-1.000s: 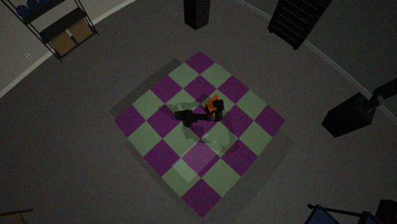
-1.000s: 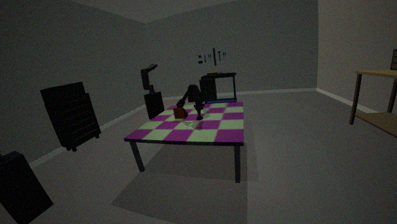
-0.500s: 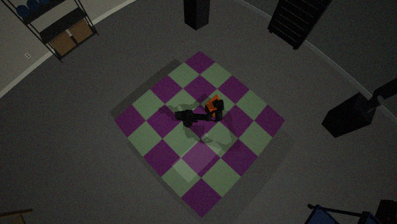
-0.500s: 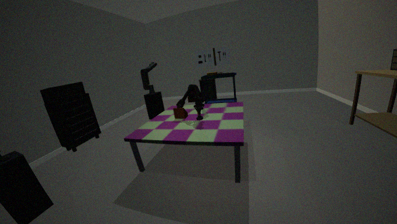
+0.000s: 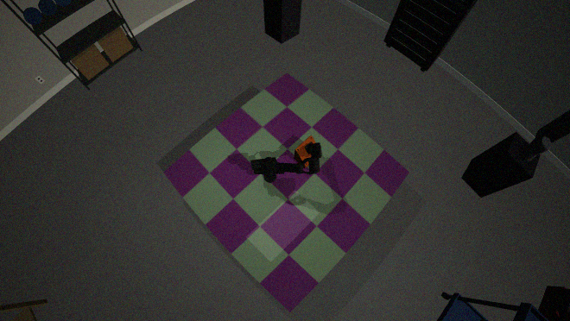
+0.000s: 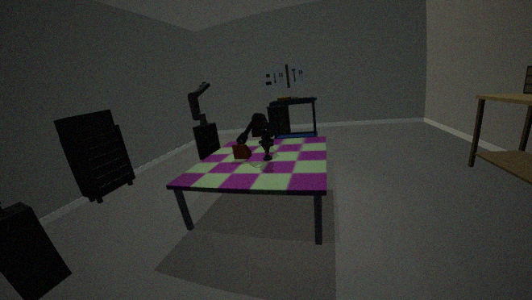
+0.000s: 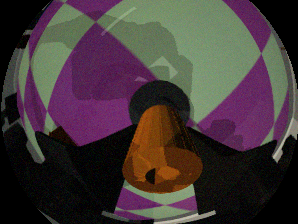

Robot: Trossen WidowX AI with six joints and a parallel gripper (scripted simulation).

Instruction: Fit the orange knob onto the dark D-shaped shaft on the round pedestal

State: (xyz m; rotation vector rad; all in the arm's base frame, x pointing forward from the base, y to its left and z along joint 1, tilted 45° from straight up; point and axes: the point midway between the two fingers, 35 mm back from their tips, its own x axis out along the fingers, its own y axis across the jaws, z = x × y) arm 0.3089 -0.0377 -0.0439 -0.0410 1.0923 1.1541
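My gripper tip is now 2 cm below the orange knob. The rest, counted from my gripper tip: pedestal 4 cm below.
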